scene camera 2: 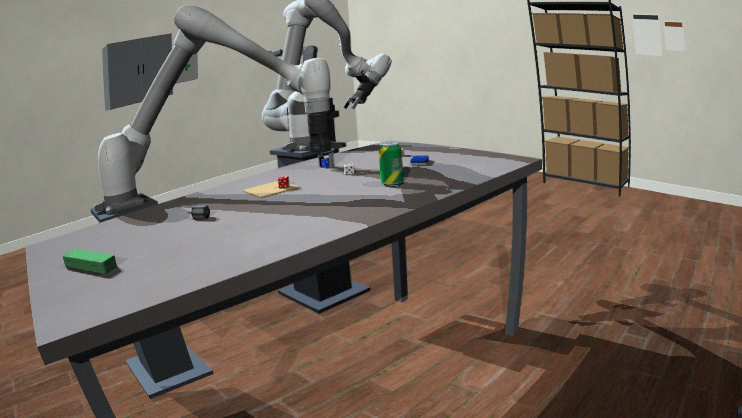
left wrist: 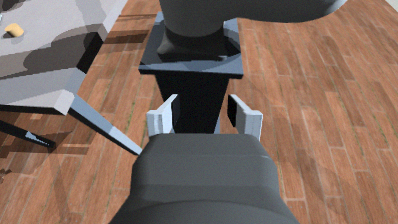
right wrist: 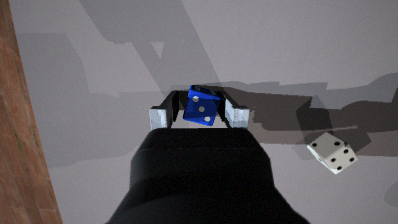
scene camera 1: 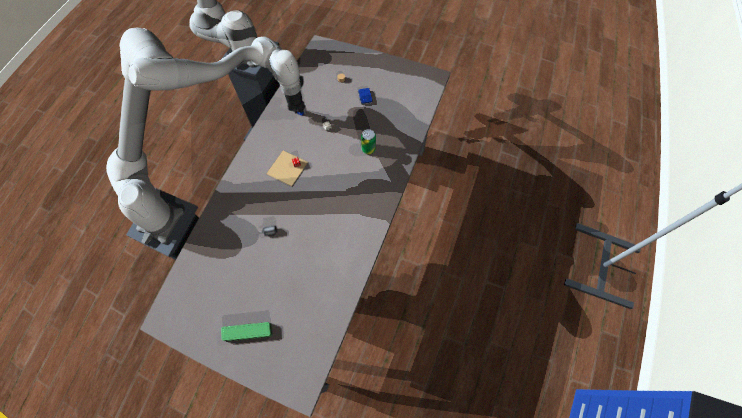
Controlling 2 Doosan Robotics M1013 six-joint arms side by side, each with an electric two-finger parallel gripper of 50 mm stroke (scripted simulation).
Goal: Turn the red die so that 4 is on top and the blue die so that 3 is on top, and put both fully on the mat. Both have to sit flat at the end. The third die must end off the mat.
In view: the left gripper [left wrist: 203,104], the right gripper [scene camera 2: 326,166], a tan mat [scene camera 1: 283,169] and a white die [right wrist: 336,154].
The right gripper shows as well in the right wrist view [right wrist: 198,100]. The left wrist view does not show the tan mat: it is out of frame. The right wrist view does not show the tan mat: it is out of frame.
